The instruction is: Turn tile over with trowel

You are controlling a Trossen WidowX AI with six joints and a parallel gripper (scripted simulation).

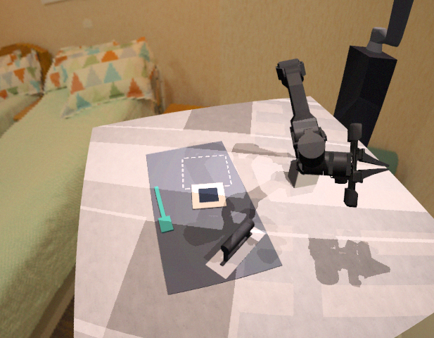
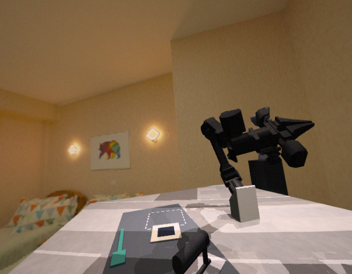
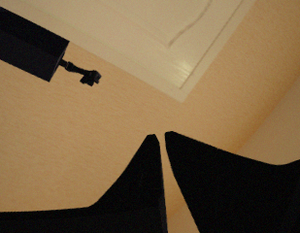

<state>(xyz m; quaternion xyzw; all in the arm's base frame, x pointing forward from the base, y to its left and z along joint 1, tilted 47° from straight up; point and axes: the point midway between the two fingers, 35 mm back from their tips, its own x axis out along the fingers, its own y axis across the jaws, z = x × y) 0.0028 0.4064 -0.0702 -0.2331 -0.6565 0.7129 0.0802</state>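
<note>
Right now the white-bladed tool is 34 cm ahead of my gripper tip, 32 cm below it and 7 cm to the right of it. Also, from my gripper tip: tile: 38 cm ahead, 35 cm below, 31 cm to the right; teal trowel: 55 cm ahead, 35 cm below, 26 cm to the right; grey mat: 41 cm ahead, 38 cm below, 30 cm to the right.
</note>
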